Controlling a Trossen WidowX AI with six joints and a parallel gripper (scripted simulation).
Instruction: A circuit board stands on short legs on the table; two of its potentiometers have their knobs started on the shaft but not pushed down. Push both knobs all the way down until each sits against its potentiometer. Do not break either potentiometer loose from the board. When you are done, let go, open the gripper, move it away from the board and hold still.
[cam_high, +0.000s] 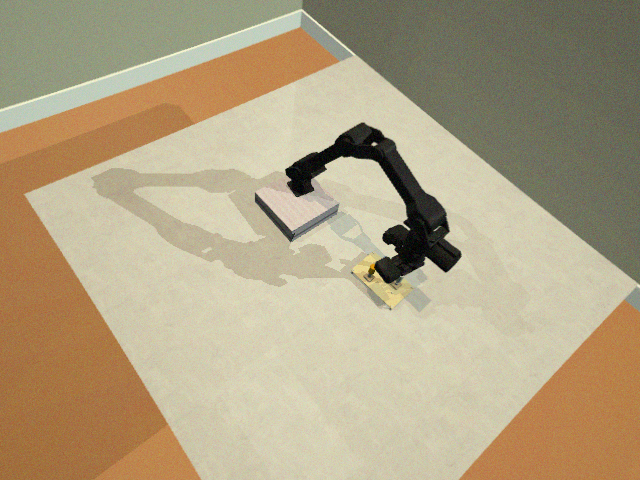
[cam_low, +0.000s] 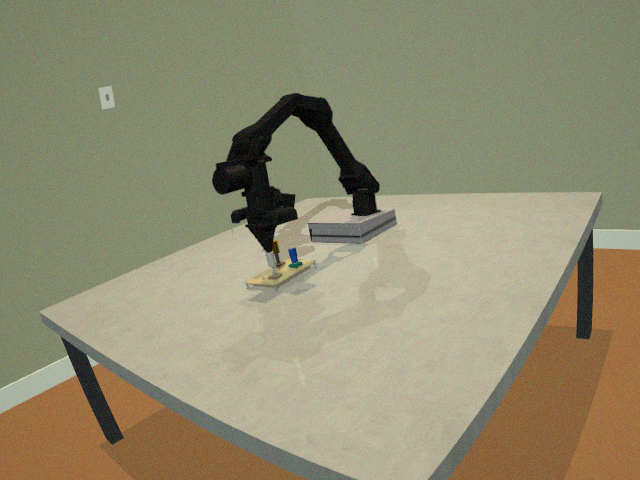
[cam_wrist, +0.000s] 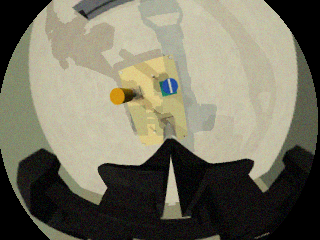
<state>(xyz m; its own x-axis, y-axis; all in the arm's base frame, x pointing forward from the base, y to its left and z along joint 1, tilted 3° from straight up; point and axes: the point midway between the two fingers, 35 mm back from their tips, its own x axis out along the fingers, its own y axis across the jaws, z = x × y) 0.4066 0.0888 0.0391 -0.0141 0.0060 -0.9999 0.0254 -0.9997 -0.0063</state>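
My gripper tip is 6 cm past the blue knob and 3 cm above it. Also, from my gripper tip: grey knob: 2 cm below.
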